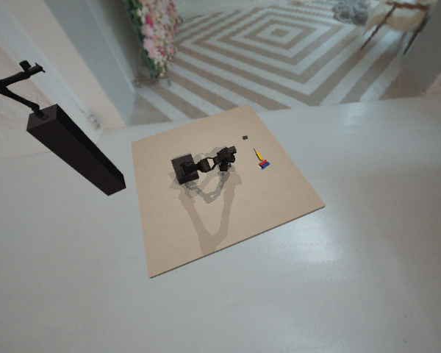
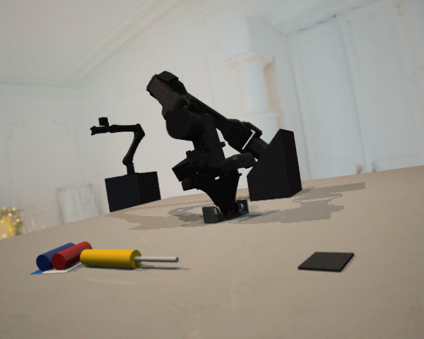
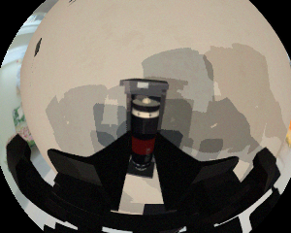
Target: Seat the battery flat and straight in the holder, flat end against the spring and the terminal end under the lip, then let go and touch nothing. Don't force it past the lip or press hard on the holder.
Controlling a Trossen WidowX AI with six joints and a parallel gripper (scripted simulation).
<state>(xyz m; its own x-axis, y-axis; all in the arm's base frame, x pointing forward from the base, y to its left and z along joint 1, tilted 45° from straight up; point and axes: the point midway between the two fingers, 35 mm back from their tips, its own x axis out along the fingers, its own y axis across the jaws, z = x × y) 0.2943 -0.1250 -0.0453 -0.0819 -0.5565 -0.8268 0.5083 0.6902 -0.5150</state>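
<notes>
The battery lies 10 mm above my gripper tip. Round my gripper tip: flat black square 310 mm ahead, 190 mm to the left, 10 mm below; yellow-handled screwdriver 300 mm ahead, 30 mm to the right.
</notes>
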